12 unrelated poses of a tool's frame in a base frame.
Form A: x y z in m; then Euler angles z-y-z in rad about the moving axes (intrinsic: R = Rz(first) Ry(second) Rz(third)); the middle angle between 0 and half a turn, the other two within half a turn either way.
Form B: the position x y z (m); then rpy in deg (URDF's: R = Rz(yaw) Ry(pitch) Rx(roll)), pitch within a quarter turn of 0, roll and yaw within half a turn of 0. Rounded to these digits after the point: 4 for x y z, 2 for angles.
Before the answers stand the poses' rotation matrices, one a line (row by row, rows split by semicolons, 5 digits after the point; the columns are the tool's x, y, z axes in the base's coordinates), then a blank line. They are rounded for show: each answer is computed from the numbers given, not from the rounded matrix.
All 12 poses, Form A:
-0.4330 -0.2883 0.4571 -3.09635 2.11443 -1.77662
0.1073 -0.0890 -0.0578 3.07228 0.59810 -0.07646
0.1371 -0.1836 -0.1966 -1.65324 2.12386 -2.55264
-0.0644 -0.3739 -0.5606 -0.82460 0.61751 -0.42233
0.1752 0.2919 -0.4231 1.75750 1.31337 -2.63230
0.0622 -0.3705 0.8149 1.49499 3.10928 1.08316
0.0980 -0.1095 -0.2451 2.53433 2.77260 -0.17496
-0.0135 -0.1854 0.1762 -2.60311 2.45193 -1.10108
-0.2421 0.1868 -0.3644 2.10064 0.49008 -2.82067
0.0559 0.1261 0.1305 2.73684 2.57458 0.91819
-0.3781 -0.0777 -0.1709 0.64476 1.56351 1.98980
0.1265 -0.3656 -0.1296 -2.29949 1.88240 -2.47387
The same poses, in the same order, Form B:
-0.14988 0.49657 -0.85496; 0.97311 0.22706 -0.03871; 0.17491 -0.83777 -0.51725
-0.81672 -0.13203 -0.56172; 0.13327 -0.99031 0.03900; -0.56143 -0.04301 0.82641
-0.58957 -0.80467 -0.07007; -0.38957 0.35928 -0.84803; 0.70756 -0.47268 -0.52530
0.20388 0.89663 0.39306; -0.82432 0.37382 -0.42515; -0.52813 -0.23733 0.81532
0.52035 0.83488 -0.17950; -0.12792 0.28404 0.95024; 0.84432 -0.47149 0.25459
-0.91637 -0.40032 0.00245; -0.40004 0.91593 0.03221; -0.01514 0.02854 -0.99948
0.85357 -0.42858 -0.29619; -0.38114 -0.90132 0.20581; -0.35517 -0.06278 -0.93269
-0.15752 0.82269 -0.54624; 0.94459 -0.03580 -0.32630; -0.28800 -0.56737 -0.77146
0.69534 0.67817 -0.23789; -0.56303 0.71975 0.40616; 0.44666 -0.14848 0.88230
0.15797 -0.85515 -0.49372; -0.93202 -0.29428 0.21151; -0.32617 0.42674 -0.84351
-0.55139 0.23920 0.79922; 0.72832 -0.32917 0.60099; 0.40684 0.91347 0.00729
-0.62226 -0.45941 -0.63383; 0.23272 0.66451 -0.71012; 0.74742 -0.58938 -0.30659

-0.4330 -0.2883 0.4571 -121.69 -10.07 98.76
0.1073 -0.0890 -0.0578 -2.98 34.15 170.73
0.1371 -0.1836 -0.1966 -138.02 -45.04 -146.54
-0.0644 -0.3739 -0.5606 -16.23 31.88 -76.11
0.1752 0.2919 -0.4231 -61.63 -57.60 -13.81
0.0622 -0.3705 0.8149 178.36 0.87 -156.42
0.0980 -0.1095 -0.2451 -176.15 20.80 -24.06
-0.0135 -0.1854 0.1762 -143.67 16.74 99.47
-0.2421 0.1868 -0.3644 -9.55 -26.53 -39.00
0.0559 0.1261 0.1305 153.16 19.04 -80.38
-0.3781 -0.0777 -0.1709 89.54 -24.01 127.13
0.1265 -0.3656 -0.1296 -117.48 -48.37 159.49

